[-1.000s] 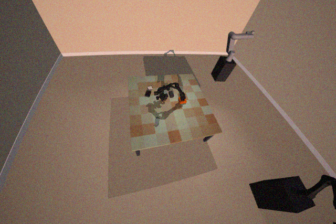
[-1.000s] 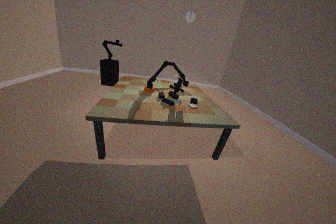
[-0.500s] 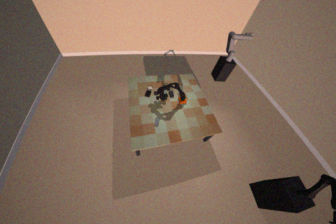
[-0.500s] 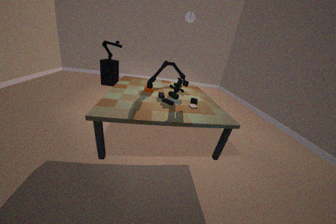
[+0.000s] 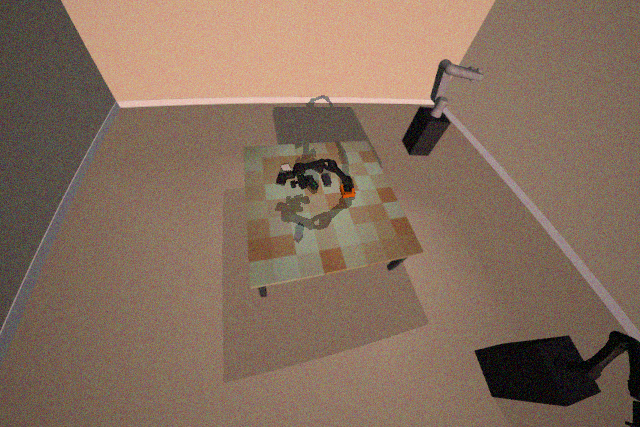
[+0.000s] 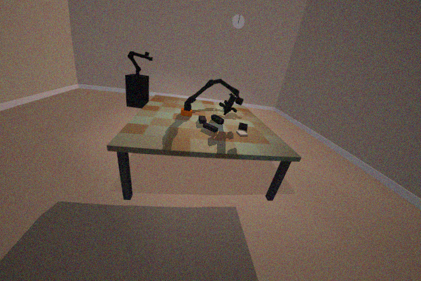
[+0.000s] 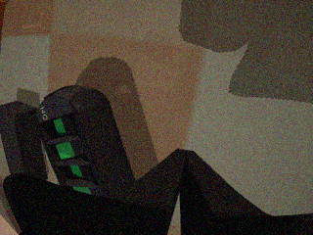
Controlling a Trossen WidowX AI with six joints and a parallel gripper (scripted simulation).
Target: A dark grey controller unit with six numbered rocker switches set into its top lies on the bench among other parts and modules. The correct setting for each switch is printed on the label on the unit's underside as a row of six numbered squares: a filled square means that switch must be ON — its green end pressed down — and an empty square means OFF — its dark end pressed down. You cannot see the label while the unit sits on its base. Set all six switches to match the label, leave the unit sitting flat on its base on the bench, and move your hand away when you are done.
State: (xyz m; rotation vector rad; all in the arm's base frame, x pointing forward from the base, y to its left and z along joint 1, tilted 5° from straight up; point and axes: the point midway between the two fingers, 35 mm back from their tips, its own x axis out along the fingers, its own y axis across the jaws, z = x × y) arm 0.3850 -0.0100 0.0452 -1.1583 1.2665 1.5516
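My gripper tip is now 140 mm past the dark bar, 260 mm to the left of it and 40 mm above it. Round my gripper tip: grey part (70 mm ahead, 410 mm to the left, 40 mm below); white piece (140 mm ahead, 260 mm to the right, 50 mm below); black box (180 mm ahead, 130 mm to the right, 40 mm below).
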